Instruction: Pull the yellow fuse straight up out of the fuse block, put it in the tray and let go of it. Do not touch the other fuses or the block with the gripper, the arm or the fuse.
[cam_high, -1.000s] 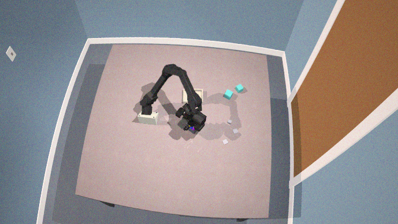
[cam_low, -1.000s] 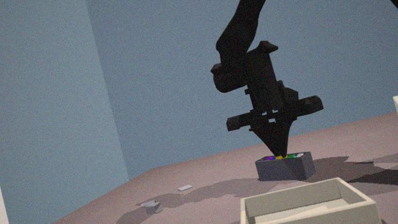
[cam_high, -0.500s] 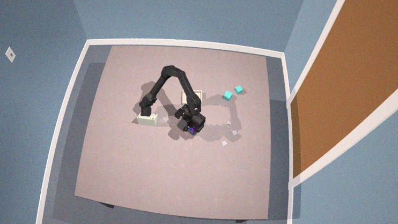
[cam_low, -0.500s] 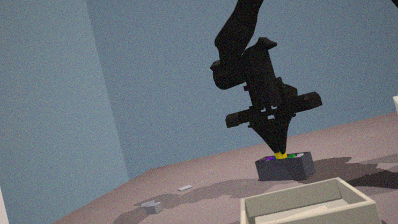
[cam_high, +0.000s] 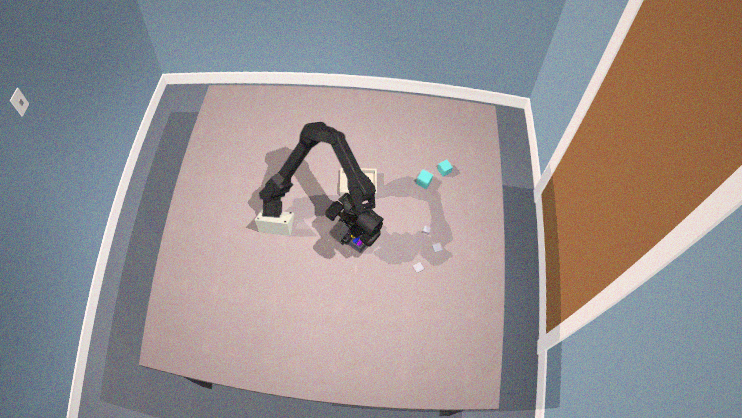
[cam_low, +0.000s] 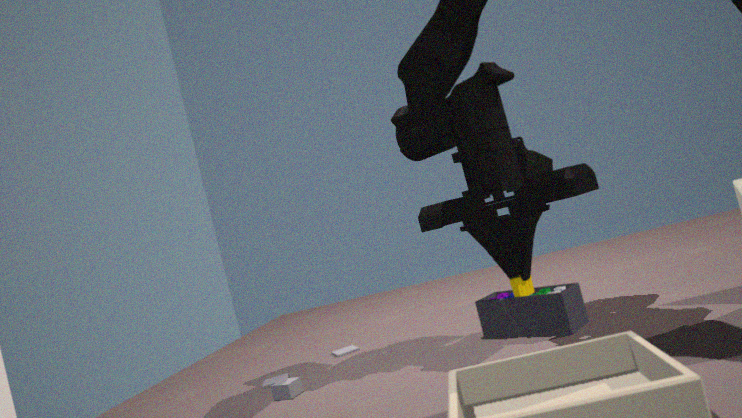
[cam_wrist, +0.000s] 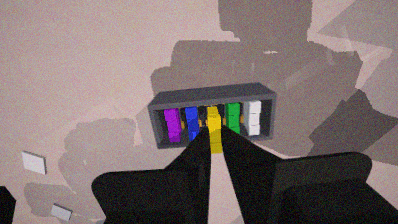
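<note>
The tray lies 20 mm ahead of my gripper tip, 230 mm to the left of it and 50 mm below it. Also, from my gripper tip: yellow fuse: 10 mm below.
</note>
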